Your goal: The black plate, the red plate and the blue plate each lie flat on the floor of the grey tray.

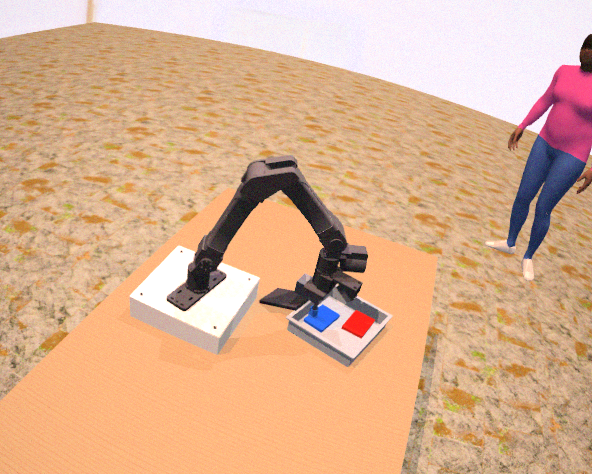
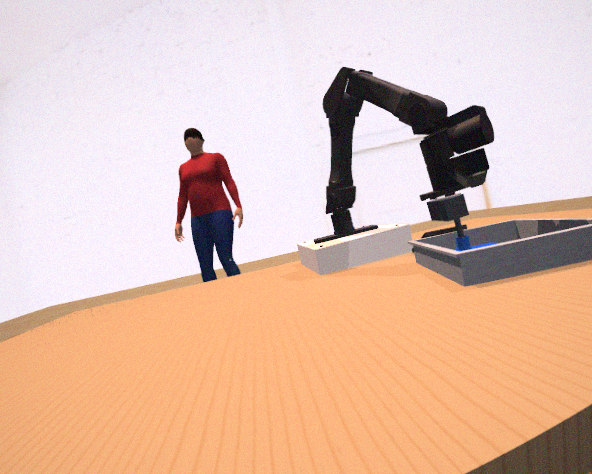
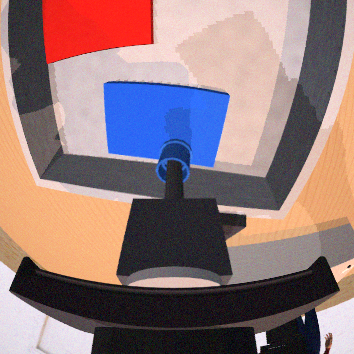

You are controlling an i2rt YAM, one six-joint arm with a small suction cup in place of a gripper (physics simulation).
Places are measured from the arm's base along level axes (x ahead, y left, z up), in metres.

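Pixels of known places: hand, its tool point: [image 1: 312, 316] [image 3: 173, 149]; arm's base, origin of its link: [image 1: 197, 288] [image 2: 345, 235].
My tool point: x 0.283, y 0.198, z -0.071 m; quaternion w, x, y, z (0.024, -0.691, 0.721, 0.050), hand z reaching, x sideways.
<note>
For each thing: its top centre in the pictures, then the offset to it from my tool point.
- grey tray, centre of its top: [image 3: 148, 52] [image 2: 493, 232] [image 1: 341, 316] 0.085 m ahead, 0.005 m left, 0.045 m up
- blue plate, centre of its top: [image 3: 160, 125] [image 2: 476, 249] [image 1: 322, 316] 0.027 m ahead, 0.008 m left, 0.009 m up
- red plate, centre of its top: [image 3: 88, 12] [image 1: 359, 322] 0.129 m ahead, 0.059 m left, 0.007 m up
The grey tray [image 1: 336, 350] [image 2: 473, 265] [image 3: 140, 175] sits on the orange table. The blue plate [image 1: 323, 319] [image 2: 484, 245] [image 3: 140, 119] and the red plate [image 1: 358, 323] [image 3: 95, 26] lie flat on its floor, side by side and apart. The black plate [image 1: 282, 297] [image 2: 445, 231] lies flat on the table just outside the tray's left wall. My suction cup [image 1: 314, 311] [image 2: 462, 244] [image 3: 173, 161] is down inside the tray and presses on the blue plate near the edge closest to the arm's base. The plate still rests on the tray floor.
The arm's white base block [image 1: 200, 320] [image 2: 355, 249] stands left of the tray. A person in a red top [image 2: 207, 202] stands beyond the table's far edge. Another person [image 1: 522, 197] stands on the floor at the right.
</note>
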